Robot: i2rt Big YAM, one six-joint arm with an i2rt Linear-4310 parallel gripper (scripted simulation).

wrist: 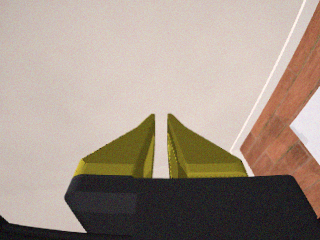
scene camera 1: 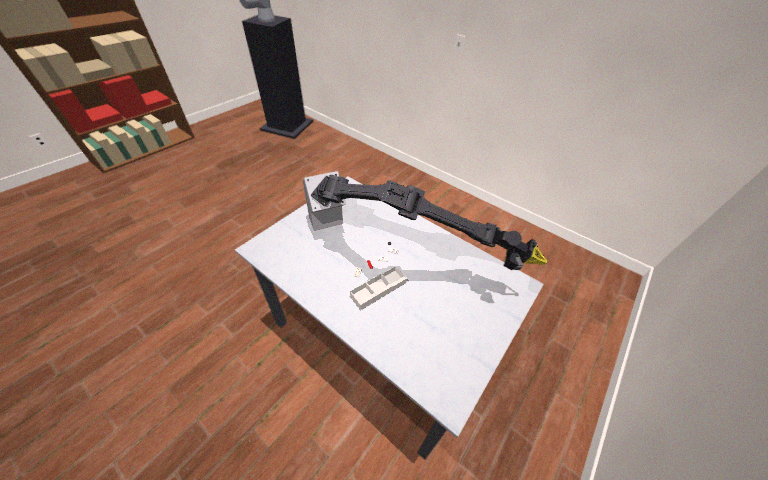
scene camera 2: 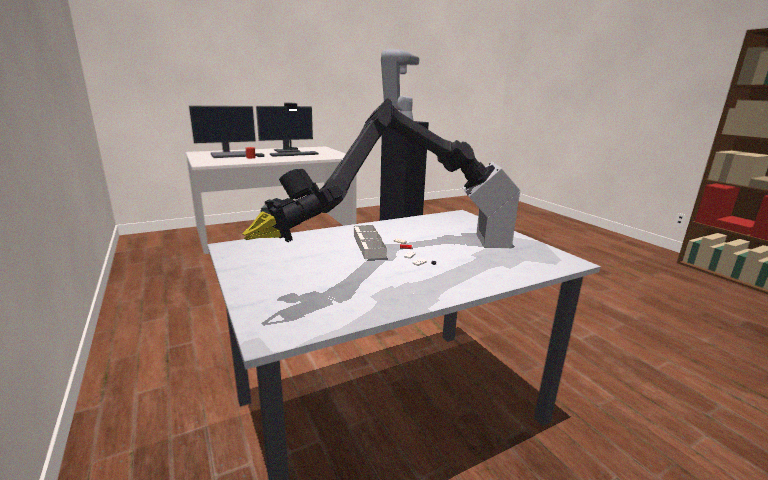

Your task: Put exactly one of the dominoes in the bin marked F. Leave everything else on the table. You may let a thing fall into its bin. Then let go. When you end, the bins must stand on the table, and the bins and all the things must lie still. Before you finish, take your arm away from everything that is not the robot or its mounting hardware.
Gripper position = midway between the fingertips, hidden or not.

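Observation:
My gripper (scene camera 2: 244, 236) visible; wrist view shows it too (wrist: 161, 121).

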